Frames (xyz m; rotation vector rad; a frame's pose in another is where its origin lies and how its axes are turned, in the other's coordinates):
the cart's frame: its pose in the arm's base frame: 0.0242 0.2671 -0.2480 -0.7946 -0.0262 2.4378
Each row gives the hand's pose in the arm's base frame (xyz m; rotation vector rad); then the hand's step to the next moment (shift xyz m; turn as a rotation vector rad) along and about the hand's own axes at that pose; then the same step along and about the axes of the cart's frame.
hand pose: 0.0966 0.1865 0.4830 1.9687 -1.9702 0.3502
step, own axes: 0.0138 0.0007 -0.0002 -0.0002 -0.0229 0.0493
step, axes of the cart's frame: -0.0093 0.0097 0.0031 0.0014 0.0151 -0.0522
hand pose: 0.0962 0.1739 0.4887 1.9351 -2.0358 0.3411
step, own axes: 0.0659 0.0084 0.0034 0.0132 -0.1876 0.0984
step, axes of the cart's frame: -0.0370 0.0532 0.0152 -0.1012 -0.0245 -0.1850
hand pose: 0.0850 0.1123 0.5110 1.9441 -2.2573 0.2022
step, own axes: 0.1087 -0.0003 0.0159 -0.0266 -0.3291 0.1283
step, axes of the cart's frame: -0.0500 0.0978 -0.0022 -0.1710 -0.1015 -0.2932
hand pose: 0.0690 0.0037 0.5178 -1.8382 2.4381 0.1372
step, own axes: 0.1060 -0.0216 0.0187 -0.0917 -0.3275 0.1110
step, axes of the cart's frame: -0.0326 0.0978 -0.0377 -0.1633 -0.1651 -0.2721
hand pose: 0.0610 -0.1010 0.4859 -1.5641 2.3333 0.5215
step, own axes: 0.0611 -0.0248 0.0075 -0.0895 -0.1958 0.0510
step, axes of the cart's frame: -0.0102 0.0531 -0.0384 -0.1097 -0.1286 -0.1427
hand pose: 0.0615 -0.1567 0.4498 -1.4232 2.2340 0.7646
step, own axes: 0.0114 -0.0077 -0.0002 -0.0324 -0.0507 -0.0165
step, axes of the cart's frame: -0.0027 0.0094 -0.0097 -0.0520 -0.0300 -0.0170
